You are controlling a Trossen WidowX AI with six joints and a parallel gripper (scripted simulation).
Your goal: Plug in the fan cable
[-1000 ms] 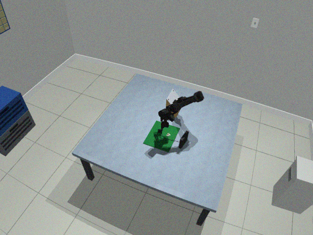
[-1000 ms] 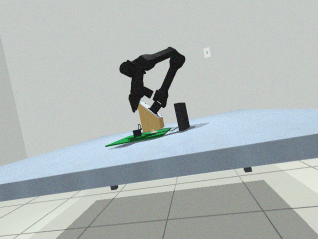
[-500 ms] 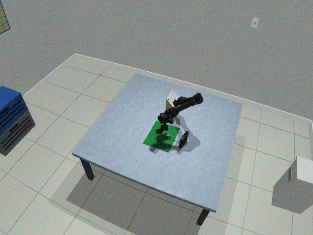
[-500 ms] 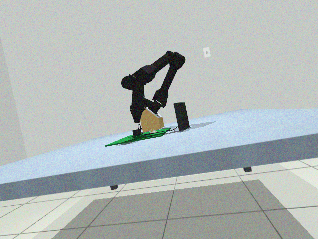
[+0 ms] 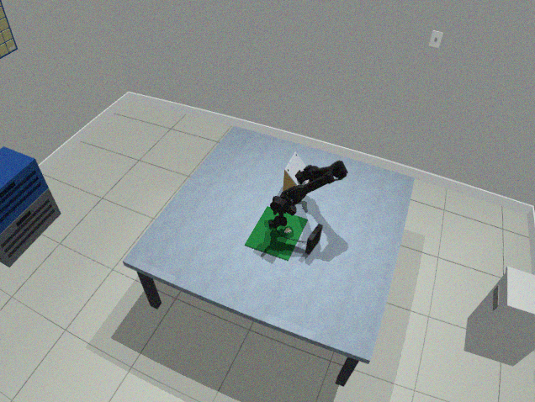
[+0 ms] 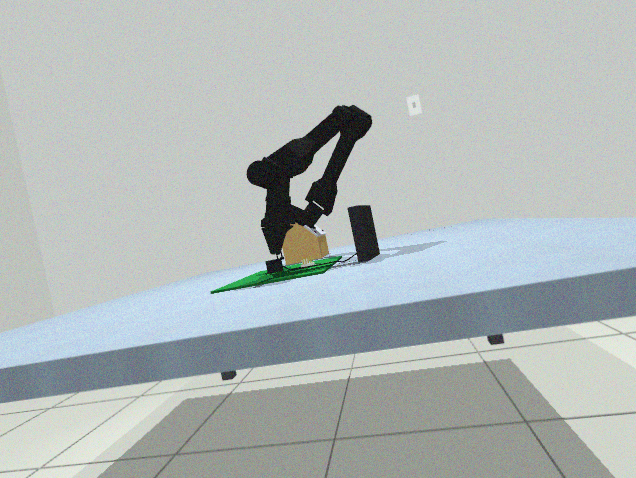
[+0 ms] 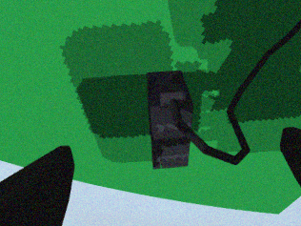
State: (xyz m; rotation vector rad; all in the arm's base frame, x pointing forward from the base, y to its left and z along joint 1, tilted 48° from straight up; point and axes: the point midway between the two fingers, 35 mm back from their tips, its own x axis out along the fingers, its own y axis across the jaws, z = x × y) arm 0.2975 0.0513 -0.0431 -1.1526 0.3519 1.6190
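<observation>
Now: the black fan plug 1 cm to the right of my gripper tip and 3 cm below it. From my gripper tip the other things lie so: black fan: 2 cm ahead, 22 cm to the left, 1 cm above; then green board: 3 cm ahead, 3 cm to the left, 6 cm below; then white four-pin header: 8 cm to the left, 5 cm below.
</observation>
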